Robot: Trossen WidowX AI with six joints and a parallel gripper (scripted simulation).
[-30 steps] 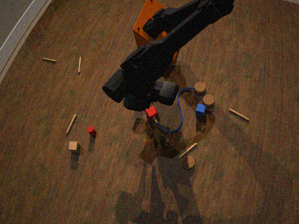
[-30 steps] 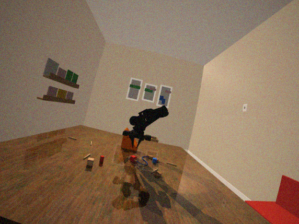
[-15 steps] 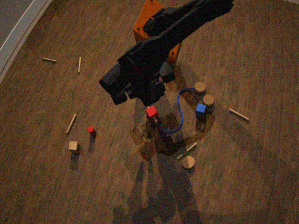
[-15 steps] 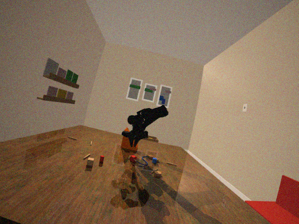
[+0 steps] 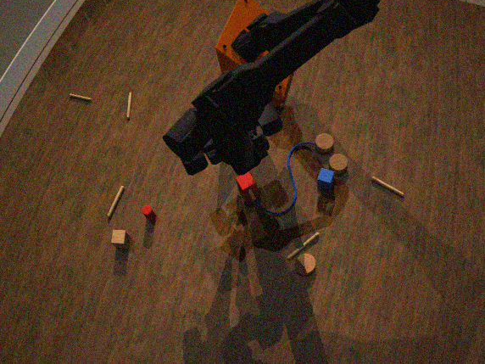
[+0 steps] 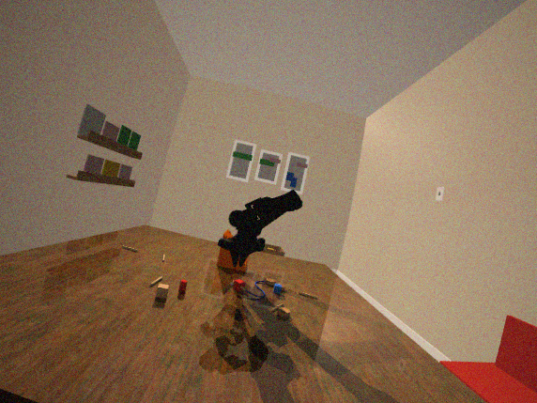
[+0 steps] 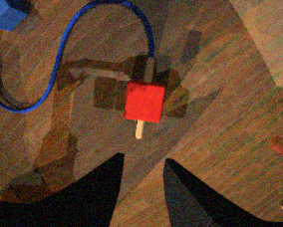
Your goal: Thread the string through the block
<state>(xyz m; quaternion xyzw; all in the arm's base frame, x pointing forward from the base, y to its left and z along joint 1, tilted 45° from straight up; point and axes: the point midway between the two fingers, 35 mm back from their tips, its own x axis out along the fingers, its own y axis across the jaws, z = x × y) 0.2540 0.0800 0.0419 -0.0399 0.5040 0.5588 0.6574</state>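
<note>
Now: the red cube 60 mm below my gripper tip, 20 mm to the left of it and 10 mm ahead of it. Round my gripper tip: thin wooden stick 60 mm below, 30 mm to the left, 20 mm ahead; blue cube 170 mm to the left, 60 mm below, 50 mm behind; round wooden button 140 mm to the left, 130 mm behind, 70 mm below.
</note>
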